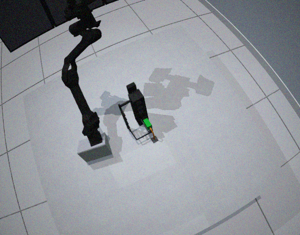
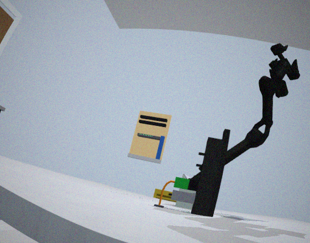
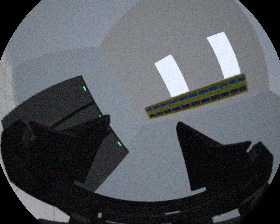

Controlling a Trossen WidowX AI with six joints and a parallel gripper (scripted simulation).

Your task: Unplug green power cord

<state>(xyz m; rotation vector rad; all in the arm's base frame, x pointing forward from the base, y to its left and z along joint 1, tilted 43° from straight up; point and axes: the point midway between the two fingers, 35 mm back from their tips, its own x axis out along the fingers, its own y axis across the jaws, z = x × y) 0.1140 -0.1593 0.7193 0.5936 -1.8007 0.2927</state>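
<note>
Now: the green plug 100 mm ahead of my gripper tip, 390 mm to the right of it and 660 mm below it.
</note>
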